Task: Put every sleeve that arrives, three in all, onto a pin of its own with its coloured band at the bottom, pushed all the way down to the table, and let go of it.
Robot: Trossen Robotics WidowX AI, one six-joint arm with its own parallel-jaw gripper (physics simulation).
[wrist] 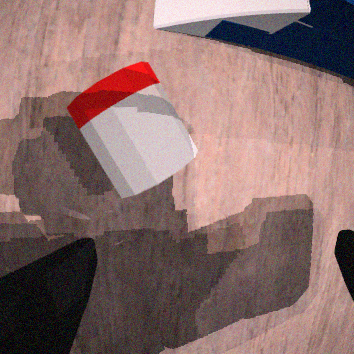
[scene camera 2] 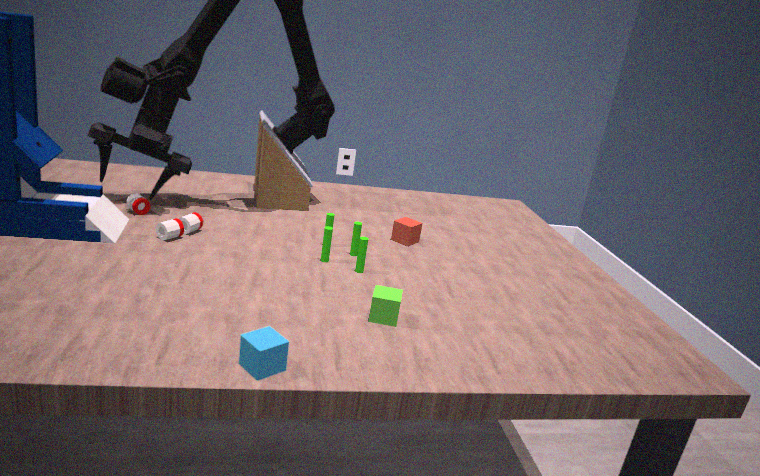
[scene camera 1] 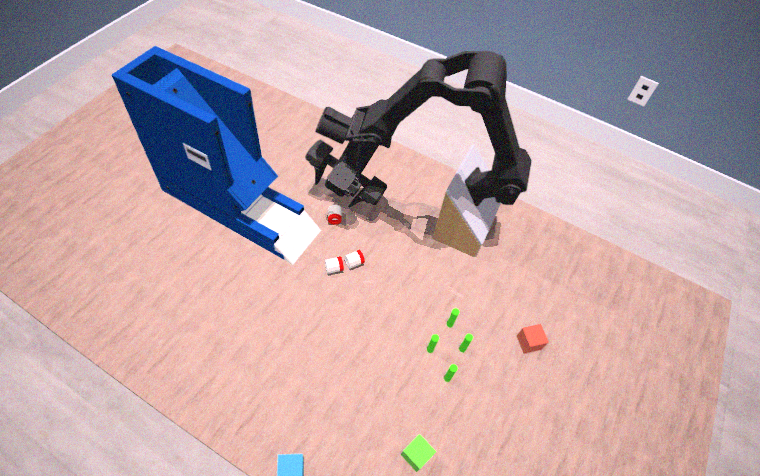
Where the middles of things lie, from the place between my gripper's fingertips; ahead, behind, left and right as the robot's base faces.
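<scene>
Counted from my hand: blue dispenser (scene camera 1: 198, 129), 15 cm ahead, 16 cm to the right, 13 cm above; green cube (scene camera 2: 386, 301), 36 cm ahead, 46 cm to the left, 1 cm below; blue cube (scene camera 2: 263, 353), 30 cm to the left, 51 cm ahead, 1 cm below.
</scene>
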